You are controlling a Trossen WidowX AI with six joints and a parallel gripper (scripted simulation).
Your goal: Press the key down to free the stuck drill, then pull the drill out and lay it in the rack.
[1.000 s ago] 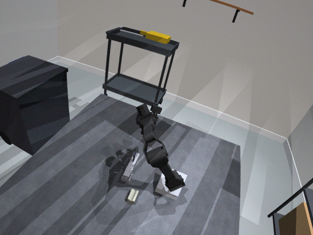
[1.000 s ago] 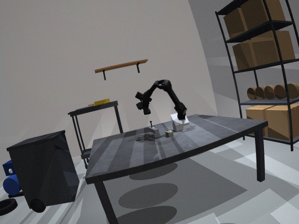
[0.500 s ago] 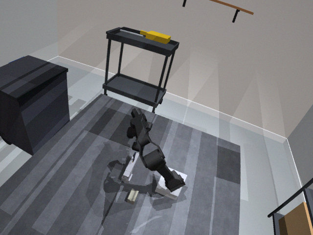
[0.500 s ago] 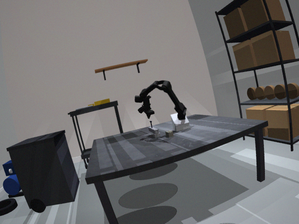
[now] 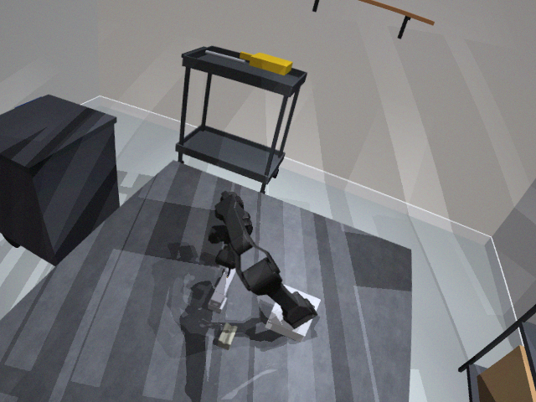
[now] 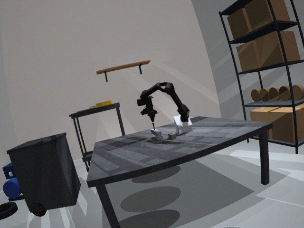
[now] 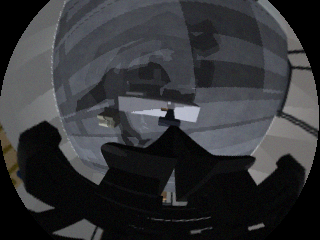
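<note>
Right now my gripper tip is 4 cm above the blue key. Also, from my gripper tip: drill: 9 cm below, 5 cm to the left, 1 cm behind; then pale fixture block: 10 cm below, 4 cm to the left, 1 cm behind.
</note>
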